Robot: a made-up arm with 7 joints.
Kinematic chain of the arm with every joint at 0, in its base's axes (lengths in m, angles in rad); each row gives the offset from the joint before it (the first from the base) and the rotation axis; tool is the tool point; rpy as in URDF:
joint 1: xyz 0 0 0.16 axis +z
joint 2: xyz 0 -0.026 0.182 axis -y
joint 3: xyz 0 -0.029 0.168 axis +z
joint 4: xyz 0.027 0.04 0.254 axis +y
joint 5: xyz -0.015 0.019 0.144 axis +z
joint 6: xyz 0 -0.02 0.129 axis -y
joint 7: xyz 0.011 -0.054 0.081 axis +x
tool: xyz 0 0 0 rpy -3.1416 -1.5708 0
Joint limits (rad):
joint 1: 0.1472..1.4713
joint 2: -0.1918..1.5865
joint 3: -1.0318..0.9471
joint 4: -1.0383..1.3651
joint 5: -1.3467..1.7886
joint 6: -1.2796..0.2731
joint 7: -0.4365..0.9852
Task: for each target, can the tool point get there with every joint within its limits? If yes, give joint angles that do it. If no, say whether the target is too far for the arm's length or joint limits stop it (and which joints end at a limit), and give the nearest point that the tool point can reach.
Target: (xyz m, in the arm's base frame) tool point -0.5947 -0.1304 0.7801
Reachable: yes | joints 0.2633 0.7944 -0.4063 -0.6273 1.1801 0.1180 -0.2676
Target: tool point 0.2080 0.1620 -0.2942
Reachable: no: joint limits stop it (at a limit: joint 1, joint 2, joint 4, joint 5, joint 6) | nearest point 0.0710 -0.5290 0.0131 | short by 0.769 m
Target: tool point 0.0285 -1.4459 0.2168
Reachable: no: too far | nearest point -0.0174 -0.7828 0.2739 | short by 0.667 m
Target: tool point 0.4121 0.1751 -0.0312
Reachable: no: joint limits stop it (at a limit: joint 2, joint 4, joint 6) | nearest point 0.3734 0.1587 0.6596 | short by 0.692 m
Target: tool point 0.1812 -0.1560 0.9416
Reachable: yes | joints 0.2896 0.3239 -0.5877 0.9922 0.7715 -0.8060 0.3120
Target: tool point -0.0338 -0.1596 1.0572
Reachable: yes | joints 0.7832 0.5252 -0.0385 0.6604 -0.2951 -0.4510 0.1991
